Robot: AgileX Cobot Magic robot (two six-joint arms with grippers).
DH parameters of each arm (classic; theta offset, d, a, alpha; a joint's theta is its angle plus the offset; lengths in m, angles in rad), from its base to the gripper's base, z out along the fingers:
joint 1: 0 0.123 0 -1.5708
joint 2: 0.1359 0 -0.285 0
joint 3: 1.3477 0 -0.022 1.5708
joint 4: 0 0.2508 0 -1.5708
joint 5: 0 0 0.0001 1.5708
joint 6: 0 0.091 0 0
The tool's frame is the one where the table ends.
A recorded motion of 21 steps. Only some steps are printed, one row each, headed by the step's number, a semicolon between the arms.
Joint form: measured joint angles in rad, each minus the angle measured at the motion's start. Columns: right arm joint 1, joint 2, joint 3, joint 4, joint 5, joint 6; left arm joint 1, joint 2, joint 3, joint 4, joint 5, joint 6.
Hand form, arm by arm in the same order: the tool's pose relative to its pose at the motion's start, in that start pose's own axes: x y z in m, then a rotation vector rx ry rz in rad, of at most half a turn. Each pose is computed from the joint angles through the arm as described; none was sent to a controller.
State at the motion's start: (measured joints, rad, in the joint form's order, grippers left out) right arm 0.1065 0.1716 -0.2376 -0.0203 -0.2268 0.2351; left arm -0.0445 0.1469 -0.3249 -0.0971 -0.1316 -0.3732
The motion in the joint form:
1: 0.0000 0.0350 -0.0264 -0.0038 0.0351 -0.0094; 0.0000 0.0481 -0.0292 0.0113 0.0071 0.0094
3: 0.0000 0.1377 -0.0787 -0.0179 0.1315 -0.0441; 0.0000 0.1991 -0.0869 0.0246 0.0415 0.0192
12: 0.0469 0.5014 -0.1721 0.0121 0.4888 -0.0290; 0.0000 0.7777 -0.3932 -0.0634 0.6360 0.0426
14: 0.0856 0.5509 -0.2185 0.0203 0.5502 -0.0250; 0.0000 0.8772 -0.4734 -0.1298 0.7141 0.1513
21: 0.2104 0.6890 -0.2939 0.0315 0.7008 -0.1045; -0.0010 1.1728 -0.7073 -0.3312 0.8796 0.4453
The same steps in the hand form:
1: -0.0014 0.0003 0.0061 0.0090 0.0428 -0.0131; -0.0029 -0.0018 0.0086 -0.0096 0.0241 0.0208
3: 0.0032 -0.0009 0.0227 0.0358 0.1872 -0.0614; 0.0019 -0.0002 0.0359 -0.0608 0.1409 0.0446
12: 0.0612 -0.0077 0.0604 0.1269 0.8091 -0.0166; 0.0636 0.0213 0.1236 -0.3865 0.9413 -0.0345
14: 0.0620 -0.0017 0.0685 0.1041 0.8798 -0.0083; 0.0712 0.0201 0.1424 -0.3605 1.0510 -0.0105
21: 0.0795 0.0170 0.0798 -0.0220 1.1137 -0.0986; 0.1034 0.0191 0.2012 -0.2138 1.2954 0.0089

